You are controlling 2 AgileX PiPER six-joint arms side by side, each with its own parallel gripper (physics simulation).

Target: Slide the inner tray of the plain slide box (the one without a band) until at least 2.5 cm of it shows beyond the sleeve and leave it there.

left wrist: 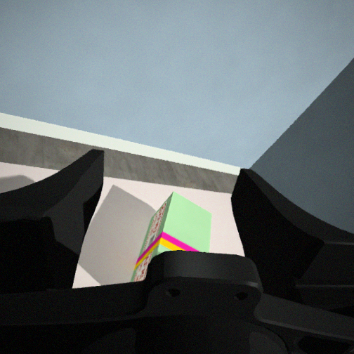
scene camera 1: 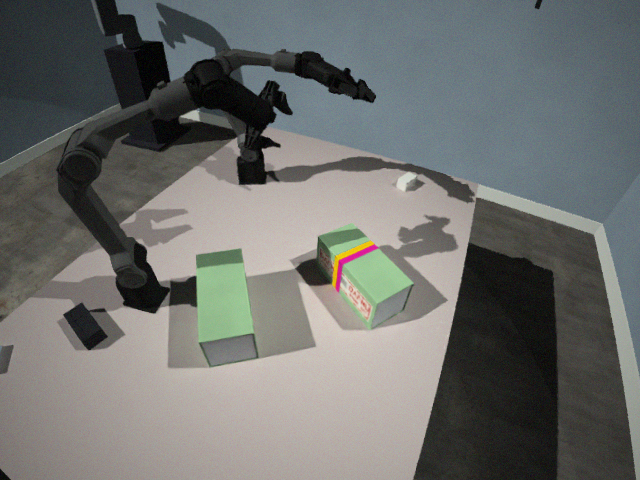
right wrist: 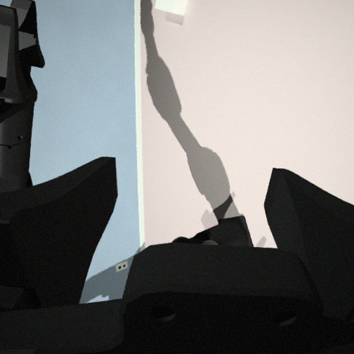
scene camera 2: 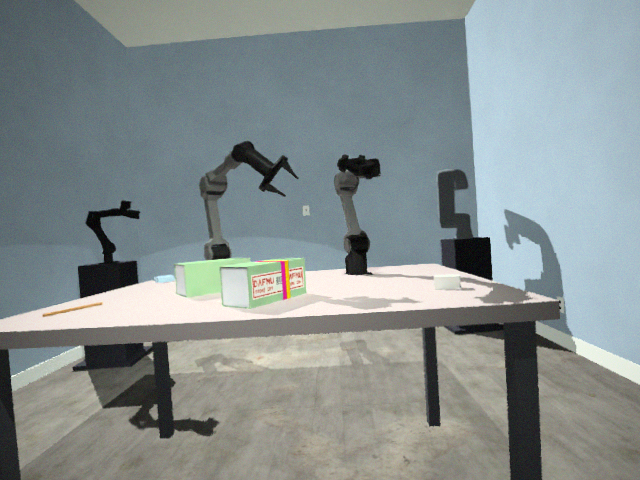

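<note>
The plain green slide box (scene camera 1: 222,294) (scene camera 2: 199,277) lies on the table. Its pale tray end (scene camera 1: 230,349) looks flush with the sleeve; its far end is hidden. The green box with a yellow and magenta band (scene camera 1: 385,273) (scene camera 2: 266,285) (left wrist: 187,220) lies beside it, apart and at an angle. My left gripper (scene camera 1: 371,98) (left wrist: 171,175) is open and empty, high above the table beyond the boxes in scene camera 1. My right gripper (scene camera 1: 285,129) (scene camera 2: 291,186) (right wrist: 192,181) is open and empty, raised behind the boxes, touching neither.
A white block (scene camera 1: 407,181) (scene camera 2: 446,282) (right wrist: 171,6) lies on the table near an edge. A black block (scene camera 1: 85,325) lies near the right arm's base. A light blue object (scene camera 2: 164,279) and an orange stick (scene camera 2: 72,309) lie at the left in scene camera 2.
</note>
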